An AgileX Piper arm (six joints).
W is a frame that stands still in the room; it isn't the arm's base.
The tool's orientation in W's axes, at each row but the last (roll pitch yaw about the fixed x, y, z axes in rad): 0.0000 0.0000 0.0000; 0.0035 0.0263 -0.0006; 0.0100 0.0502 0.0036; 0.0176 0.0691 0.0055; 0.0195 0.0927 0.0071; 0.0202 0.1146 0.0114; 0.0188 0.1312 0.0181; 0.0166 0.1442 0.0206; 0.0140 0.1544 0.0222
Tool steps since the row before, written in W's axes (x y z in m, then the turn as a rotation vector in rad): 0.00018 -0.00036 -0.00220 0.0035 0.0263 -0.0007; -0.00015 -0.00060 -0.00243 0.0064 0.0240 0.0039; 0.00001 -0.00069 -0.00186 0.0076 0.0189 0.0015; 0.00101 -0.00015 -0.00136 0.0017 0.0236 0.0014; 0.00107 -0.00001 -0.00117 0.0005 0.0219 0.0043; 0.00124 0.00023 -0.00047 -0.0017 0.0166 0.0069; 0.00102 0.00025 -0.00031 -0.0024 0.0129 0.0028; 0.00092 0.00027 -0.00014 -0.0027 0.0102 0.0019; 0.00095 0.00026 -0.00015 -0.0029 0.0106 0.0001
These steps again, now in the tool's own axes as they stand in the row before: 0.00018 -0.00036 -0.00220 0.0035 0.0263 -0.0007; -0.00009 -0.00061 -0.00243 0.0063 0.0240 0.0040; 0.00010 -0.00071 -0.00185 0.0076 0.0189 0.0017; 0.00110 -0.00018 -0.00128 0.0017 0.0236 0.0011; 0.00117 -0.00004 -0.00107 0.0003 0.0220 0.0039; 0.00129 0.00021 -0.00033 -0.0023 0.0167 0.0063; 0.00106 0.00023 -0.00018 -0.0025 0.0130 0.0022; 0.00094 0.00025 -0.00001 -0.0027 0.0103 0.0014; 0.00097 0.00024 0.00000 -0.0026 0.0107 -0.0005
